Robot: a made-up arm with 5 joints. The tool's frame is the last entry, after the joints. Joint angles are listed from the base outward. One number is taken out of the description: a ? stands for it. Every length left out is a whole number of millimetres.
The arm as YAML. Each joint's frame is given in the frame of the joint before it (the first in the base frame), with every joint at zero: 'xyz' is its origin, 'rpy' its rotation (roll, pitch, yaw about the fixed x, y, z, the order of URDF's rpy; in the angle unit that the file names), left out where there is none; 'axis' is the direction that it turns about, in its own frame. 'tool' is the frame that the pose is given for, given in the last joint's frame.
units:
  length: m
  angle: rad
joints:
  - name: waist
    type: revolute
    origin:
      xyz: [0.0, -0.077, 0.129]
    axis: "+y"
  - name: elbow
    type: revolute
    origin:
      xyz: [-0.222, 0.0, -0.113]
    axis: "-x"
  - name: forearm
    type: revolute
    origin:
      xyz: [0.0, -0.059, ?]
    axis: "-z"
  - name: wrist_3
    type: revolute
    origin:
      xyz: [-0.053, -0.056, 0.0]
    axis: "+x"
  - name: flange
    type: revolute
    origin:
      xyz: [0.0, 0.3, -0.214]
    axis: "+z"
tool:
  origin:
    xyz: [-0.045, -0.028, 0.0]
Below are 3 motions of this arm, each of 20 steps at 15 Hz.
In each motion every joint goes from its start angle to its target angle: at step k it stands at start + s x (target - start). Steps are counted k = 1, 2, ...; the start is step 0. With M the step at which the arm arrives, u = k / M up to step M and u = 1 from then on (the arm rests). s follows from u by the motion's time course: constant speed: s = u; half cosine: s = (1 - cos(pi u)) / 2; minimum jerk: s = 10 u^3 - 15 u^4 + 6 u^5.
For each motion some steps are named. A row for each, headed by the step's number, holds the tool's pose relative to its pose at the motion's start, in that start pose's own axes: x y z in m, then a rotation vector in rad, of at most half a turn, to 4 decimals.
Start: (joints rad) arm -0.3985 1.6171 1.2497 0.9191 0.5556
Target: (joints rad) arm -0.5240 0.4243 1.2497 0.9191 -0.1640
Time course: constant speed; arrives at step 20
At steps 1, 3, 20:
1: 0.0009 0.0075 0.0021 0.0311 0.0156 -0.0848
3: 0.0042 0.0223 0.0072 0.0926 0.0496 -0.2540
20: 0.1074 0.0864 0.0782 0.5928 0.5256 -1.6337

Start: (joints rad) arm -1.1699 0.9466 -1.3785 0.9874 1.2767
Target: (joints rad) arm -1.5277 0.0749 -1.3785 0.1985 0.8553
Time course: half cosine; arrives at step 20
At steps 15, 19, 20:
15: -0.1806 -0.3485 -0.0851 -0.9944 0.3319 0.0165
19: -0.1966 -0.4198 -0.0595 -1.1834 0.3415 0.0051
20: -0.1972 -0.4228 -0.0581 -1.1918 0.3416 0.0045

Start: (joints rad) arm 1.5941 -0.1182 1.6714 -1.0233 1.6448
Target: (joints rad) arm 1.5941 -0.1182 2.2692 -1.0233 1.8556
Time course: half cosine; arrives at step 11
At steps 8, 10, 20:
8: 0.0190 0.0382 0.0164 0.4158 -0.0676 -0.0857
10: 0.0233 0.0439 0.0208 0.4905 -0.0879 -0.1027
20: 0.0239 0.0446 0.0214 0.5004 -0.0907 -0.1050

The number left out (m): -0.11
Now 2 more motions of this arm.
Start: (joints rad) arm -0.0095 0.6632 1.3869 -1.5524 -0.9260
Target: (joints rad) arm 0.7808 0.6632 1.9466 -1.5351 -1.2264
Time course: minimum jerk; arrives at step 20
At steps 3, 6, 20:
3: 0.0070 -0.0041 -0.0086 -0.0111 -0.0115 -0.0051
6: 0.0455 -0.0243 -0.0504 -0.0667 -0.0725 -0.0352
20: 0.3536 -0.1168 -0.2057 -0.3319 -0.5021 -0.3518

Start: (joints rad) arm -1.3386 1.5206 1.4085 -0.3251 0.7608
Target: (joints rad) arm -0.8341 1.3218 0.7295 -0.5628 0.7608
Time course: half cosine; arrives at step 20
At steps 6, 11, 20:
6: -0.0378 -0.0168 -0.0185 -0.0642 -0.0001 0.2432
11: -0.0898 -0.0760 -0.0502 -0.1920 -0.0261 0.6765
20: -0.1078 -0.1699 -0.0800 -0.3437 -0.1004 1.1570

